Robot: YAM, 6 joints.
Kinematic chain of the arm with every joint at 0, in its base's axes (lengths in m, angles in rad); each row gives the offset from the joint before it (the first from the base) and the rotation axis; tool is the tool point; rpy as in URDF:
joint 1: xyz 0 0 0.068 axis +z
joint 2: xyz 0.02 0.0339 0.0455 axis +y
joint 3: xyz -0.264 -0.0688 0 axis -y
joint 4: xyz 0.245 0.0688 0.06 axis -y
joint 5: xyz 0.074 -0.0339 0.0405 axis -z
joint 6: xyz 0.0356 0 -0.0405 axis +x
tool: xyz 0 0 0 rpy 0 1.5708 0
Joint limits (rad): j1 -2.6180..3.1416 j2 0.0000..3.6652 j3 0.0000..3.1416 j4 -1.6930..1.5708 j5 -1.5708..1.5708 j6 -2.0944..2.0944
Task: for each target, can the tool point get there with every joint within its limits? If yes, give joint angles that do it. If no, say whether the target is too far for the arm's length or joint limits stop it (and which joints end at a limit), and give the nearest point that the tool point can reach.
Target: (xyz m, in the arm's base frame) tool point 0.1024 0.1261 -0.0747
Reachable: yes | joints 0.9582 2.6451 0.2821 1.1942 0.3219 1.1285
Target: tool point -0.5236 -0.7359 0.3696
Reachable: no: too far | nearest point -0.3601 -0.5061 0.2878 | short by 0.294 m
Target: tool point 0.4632 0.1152 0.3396
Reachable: yes | joints 0.2375 2.0283 1.5369 0.9862 -0.0843 0.4952
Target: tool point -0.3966 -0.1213 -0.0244
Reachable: no: joint limits stop it (at a limit: joint 1) | nearest point -0.3678 -0.1712 -0.0244 | short by 0.058 m
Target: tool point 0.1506 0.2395 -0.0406
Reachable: yes | joints 1.0368 2.3857 0.9888 -0.4605 0.2197 -0.2934
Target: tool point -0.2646 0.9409 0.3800
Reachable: no: too far | nearest point -0.1686 0.5997 0.2813 | short by 0.368 m
